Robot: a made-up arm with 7 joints.
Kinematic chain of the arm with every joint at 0, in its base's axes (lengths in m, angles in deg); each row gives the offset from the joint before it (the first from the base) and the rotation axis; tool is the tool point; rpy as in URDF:
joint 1: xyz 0 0 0.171 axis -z
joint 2: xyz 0 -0.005 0.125 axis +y
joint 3: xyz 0 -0.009 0.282 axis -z
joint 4: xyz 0 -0.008 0.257 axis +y
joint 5: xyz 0 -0.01 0.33 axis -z
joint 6: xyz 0 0 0.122 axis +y
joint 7: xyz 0 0 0.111 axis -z
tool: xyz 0 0 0 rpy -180 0 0
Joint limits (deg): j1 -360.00..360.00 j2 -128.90..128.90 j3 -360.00..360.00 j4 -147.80..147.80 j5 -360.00..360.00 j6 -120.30..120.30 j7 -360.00..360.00
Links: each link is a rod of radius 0.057 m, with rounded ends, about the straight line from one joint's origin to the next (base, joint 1, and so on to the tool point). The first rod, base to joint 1, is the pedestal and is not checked.
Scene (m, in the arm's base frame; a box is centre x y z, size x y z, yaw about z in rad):
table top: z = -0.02
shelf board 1: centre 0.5 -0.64 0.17 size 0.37 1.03 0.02 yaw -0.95
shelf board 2: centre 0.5 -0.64 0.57 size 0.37 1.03 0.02 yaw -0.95
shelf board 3: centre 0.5 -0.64 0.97 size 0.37 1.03 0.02 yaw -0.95
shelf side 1: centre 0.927 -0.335 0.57 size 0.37 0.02 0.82 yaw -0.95
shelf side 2: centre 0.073 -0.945 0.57 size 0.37 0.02 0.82 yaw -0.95
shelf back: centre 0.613 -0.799 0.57 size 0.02 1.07 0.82 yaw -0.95
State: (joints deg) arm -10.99 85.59 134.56 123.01 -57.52 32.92 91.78
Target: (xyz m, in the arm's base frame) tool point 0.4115 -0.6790 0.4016
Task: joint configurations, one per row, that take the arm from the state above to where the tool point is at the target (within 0.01 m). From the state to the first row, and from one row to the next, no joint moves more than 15 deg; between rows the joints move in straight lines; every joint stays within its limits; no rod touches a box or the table.
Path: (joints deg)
1: -5.02 94.67 125.58 124.37 -57.34 34.07 91.78
2: 0.95 103.75 116.60 125.72 -57.17 35.22 91.78
3: 6.30 102.11 115.60 111.92 -58.63 32.73 91.78
4: 11.66 100.46 114.61 98.12 -60.09 30.24 91.78
5: 17.01 98.82 113.61 84.32 -61.55 27.75 91.78

